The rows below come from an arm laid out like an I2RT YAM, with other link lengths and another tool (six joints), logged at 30 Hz.
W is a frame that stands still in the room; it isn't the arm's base.
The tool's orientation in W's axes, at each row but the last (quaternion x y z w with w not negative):
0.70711 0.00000 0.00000 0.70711
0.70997 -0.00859 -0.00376 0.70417
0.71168 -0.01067 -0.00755 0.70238
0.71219 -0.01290 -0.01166 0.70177
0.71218 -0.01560 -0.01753 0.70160
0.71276 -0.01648 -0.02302 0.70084
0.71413 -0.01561 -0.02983 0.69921
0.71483 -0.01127 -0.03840 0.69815
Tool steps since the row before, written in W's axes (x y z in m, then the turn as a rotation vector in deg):
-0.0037 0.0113 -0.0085 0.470 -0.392 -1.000
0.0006 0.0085 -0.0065 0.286 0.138 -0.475
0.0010 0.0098 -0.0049 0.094 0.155 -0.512
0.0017 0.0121 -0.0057 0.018 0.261 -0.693
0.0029 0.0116 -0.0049 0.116 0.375 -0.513
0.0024 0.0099 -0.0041 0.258 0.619 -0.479
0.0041 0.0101 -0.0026 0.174 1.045 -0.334
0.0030 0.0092 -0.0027 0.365 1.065 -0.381
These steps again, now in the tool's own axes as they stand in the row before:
-0.0037 -0.0085 -0.0113 0.470 -1.000 0.392
0.0004 -0.0066 -0.0085 0.280 -0.478 -0.139
0.0007 -0.0050 -0.0098 0.088 -0.514 -0.151
0.0013 -0.0059 -0.0121 0.008 -0.697 -0.251
0.0024 -0.0051 -0.0116 0.100 -0.518 -0.372
0.0019 -0.0042 -0.0099 0.228 -0.487 -0.624
0.0035 -0.0027 -0.0103 0.114 -0.353 -1.047
0.0025 -0.0028 -0.0093 0.304 -0.393 -1.079

